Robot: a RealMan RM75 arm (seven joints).
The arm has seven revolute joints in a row. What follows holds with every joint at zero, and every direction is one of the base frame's.
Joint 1 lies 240.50 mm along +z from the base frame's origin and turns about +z.
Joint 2 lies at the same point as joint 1 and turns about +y.
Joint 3 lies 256.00 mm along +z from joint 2 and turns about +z.
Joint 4 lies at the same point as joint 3 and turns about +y.
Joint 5 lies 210.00 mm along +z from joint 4 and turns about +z.
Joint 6 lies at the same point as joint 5 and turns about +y.
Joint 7 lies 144.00 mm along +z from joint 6 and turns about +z.
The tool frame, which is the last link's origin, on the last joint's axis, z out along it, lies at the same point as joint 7; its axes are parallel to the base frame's.
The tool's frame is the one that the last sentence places.
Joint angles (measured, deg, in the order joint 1, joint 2, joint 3, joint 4, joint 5, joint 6, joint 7), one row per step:
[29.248 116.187 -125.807 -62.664 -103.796 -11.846 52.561]
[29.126 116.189 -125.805 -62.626 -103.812 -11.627 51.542]
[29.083 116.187 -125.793 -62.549 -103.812 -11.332 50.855]
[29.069 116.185 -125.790 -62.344 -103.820 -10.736 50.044]
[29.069 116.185 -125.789 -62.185 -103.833 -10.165 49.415]
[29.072 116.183 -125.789 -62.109 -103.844 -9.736 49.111]
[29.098 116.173 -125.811 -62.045 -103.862 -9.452 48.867]
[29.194 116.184 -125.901 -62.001 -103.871 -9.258 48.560]
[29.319 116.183 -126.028 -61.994 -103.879 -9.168 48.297]
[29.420 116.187 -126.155 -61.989 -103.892 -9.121 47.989]
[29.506 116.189 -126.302 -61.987 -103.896 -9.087 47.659]
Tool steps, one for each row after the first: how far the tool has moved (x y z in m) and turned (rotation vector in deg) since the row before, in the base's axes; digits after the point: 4 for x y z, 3 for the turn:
[0.0008 0.0002 0.0003 0.361 -0.558 0.688]
[0.0006 0.0006 0.0004 0.391 -0.364 0.456]
[0.0010 0.0013 0.0007 0.688 -0.455 0.507]
[0.0006 0.0012 0.0007 0.637 -0.333 0.410]
[0.0002 0.0009 0.0006 0.457 -0.126 0.209]
[0.0001 0.0006 0.0004 0.297 -0.145 0.202]
[-0.0005 0.0002 -0.0001 0.155 -0.199 0.357]
[-0.0008 0.0000 -0.0003 0.027 -0.202 0.390]
[-0.0006 -0.0002 -0.0004 -0.009 -0.238 0.405]
[-0.0005 -0.0003 -0.0005 -0.034 -0.257 0.412]

